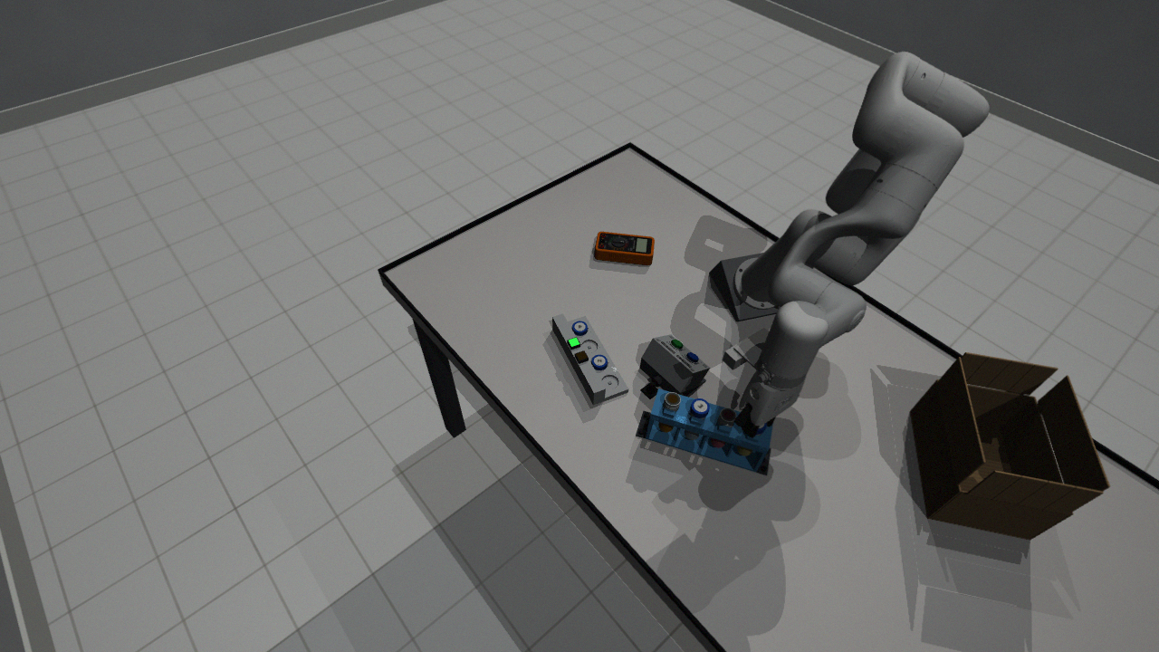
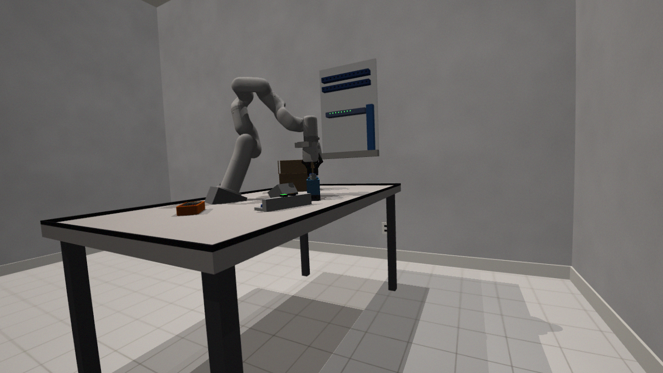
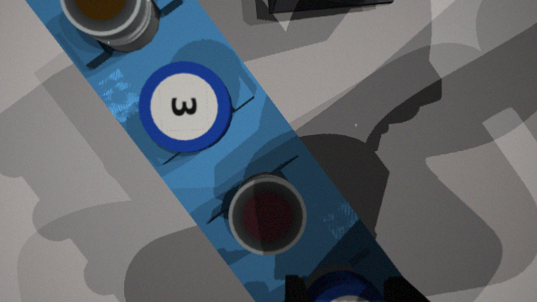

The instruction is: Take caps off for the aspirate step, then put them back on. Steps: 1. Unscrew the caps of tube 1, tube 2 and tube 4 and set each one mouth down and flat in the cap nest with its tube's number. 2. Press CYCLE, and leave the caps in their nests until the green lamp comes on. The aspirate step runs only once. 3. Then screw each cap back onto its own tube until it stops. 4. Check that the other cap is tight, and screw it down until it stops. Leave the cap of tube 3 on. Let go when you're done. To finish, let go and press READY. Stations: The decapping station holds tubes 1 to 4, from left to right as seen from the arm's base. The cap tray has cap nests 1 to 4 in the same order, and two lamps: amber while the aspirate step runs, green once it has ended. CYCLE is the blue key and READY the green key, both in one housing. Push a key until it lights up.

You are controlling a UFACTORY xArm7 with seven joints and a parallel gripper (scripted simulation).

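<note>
The cap 1 lies 10 mm below my hand. Round my hand: cap 3: 70 mm ahead, 80 mm to the right, 10 mm below; blue key: 20 mm behind, 200 mm to the right, 60 mm below; key housing: 10 mm ahead, 220 mm to the right, 80 mm below.
</note>
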